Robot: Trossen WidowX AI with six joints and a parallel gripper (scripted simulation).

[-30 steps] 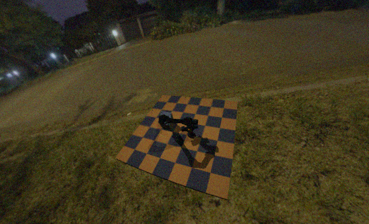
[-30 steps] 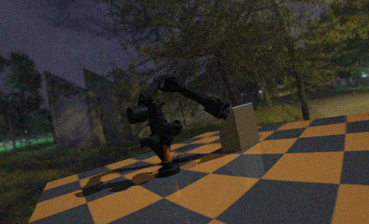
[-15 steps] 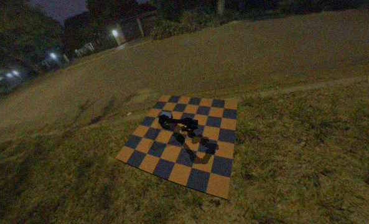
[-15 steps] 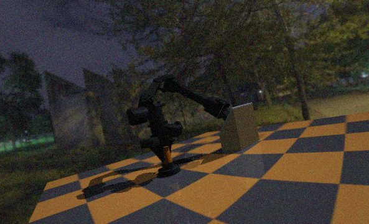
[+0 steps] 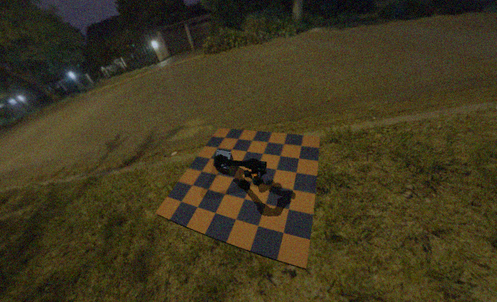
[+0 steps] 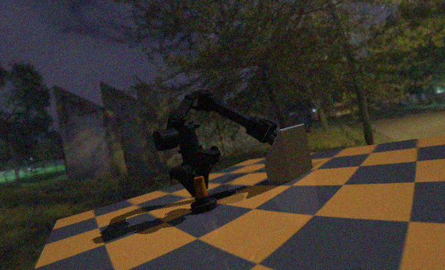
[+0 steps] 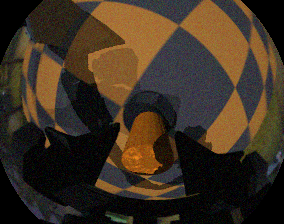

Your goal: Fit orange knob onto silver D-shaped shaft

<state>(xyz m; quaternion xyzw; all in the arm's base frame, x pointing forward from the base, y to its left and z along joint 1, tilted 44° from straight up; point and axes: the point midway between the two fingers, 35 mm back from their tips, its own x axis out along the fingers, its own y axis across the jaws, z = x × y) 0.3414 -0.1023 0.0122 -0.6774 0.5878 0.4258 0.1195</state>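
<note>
My gripper tip is now 3 cm below the orange knob. From my gripper tip the other things lie so: round pedestal: 2 cm below.
</note>
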